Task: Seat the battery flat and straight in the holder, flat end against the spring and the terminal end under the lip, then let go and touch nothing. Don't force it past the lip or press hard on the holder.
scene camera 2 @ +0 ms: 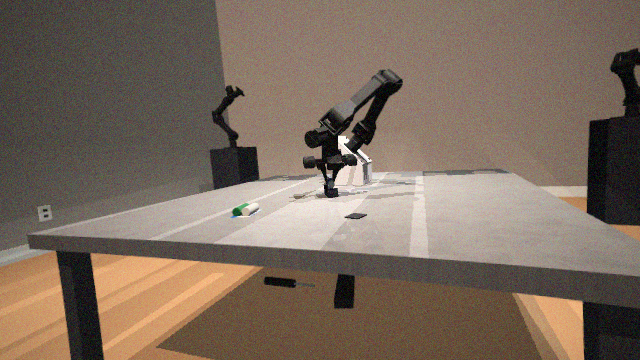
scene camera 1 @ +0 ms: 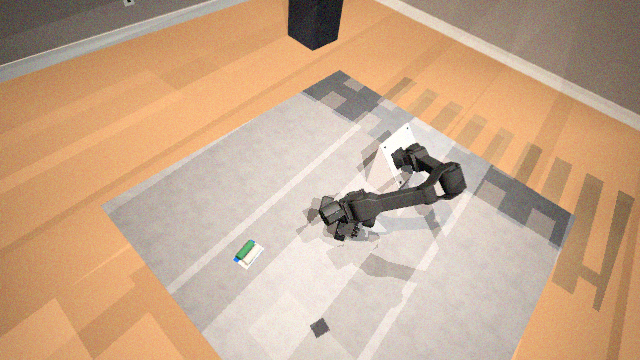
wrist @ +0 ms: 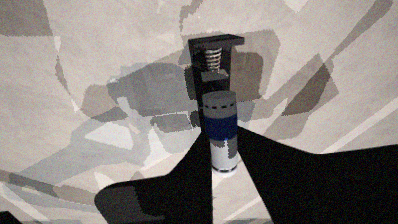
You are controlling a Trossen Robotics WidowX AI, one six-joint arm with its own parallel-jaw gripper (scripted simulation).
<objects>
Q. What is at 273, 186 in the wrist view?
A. My gripper.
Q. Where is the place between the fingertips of my gripper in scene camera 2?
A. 329, 183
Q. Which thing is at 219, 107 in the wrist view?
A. A battery.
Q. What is my gripper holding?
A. A battery.
</objects>
